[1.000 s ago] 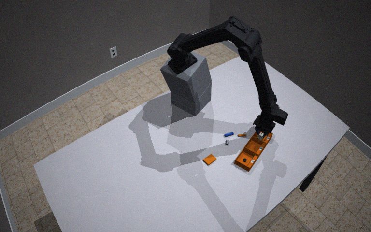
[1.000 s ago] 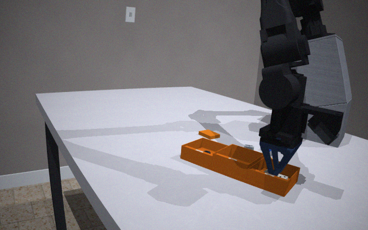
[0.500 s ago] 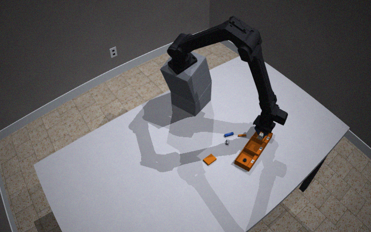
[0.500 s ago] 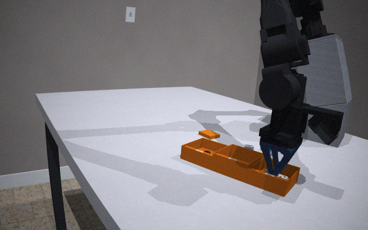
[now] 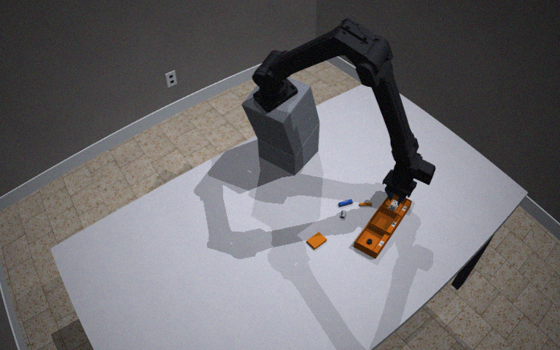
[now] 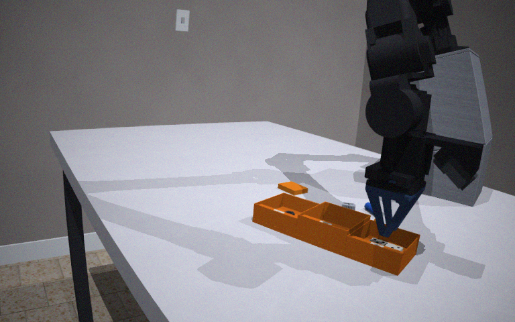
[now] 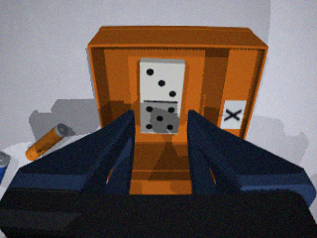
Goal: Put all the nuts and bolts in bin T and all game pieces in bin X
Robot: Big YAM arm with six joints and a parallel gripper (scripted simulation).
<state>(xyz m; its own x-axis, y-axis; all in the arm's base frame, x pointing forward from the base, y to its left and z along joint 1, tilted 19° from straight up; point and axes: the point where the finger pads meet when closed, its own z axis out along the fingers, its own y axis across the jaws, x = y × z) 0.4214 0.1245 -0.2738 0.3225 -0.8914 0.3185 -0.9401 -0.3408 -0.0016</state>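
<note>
The white domino is 30 mm below my hand. The rest, counted from my hand: blue battery 120 mm to the right, 110 mm behind, 40 mm below; orange three-part bin row 80 mm to the right, 30 mm ahead, 20 mm below; small orange stick 70 mm to the right, 70 mm behind, 40 mm below.
</note>
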